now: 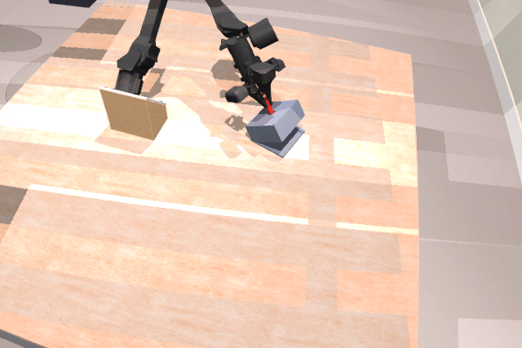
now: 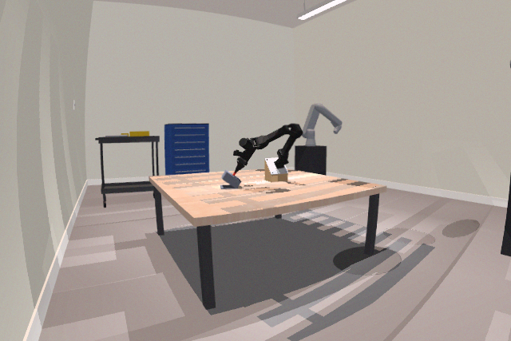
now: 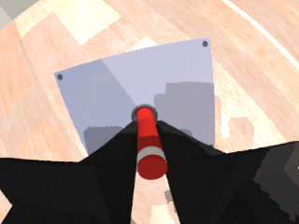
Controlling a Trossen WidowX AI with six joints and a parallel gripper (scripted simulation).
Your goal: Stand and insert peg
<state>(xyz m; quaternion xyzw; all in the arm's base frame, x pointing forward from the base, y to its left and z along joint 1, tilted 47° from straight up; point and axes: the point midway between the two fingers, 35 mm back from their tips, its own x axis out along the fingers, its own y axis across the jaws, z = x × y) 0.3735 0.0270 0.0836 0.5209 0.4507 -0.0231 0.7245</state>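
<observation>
The grey sloped panel is 4 cm below my gripper tip, 3 cm ahead of it and 1 cm to the right of it. Round my gripper tip: red peg 1 cm behind, 1 cm above.
</observation>
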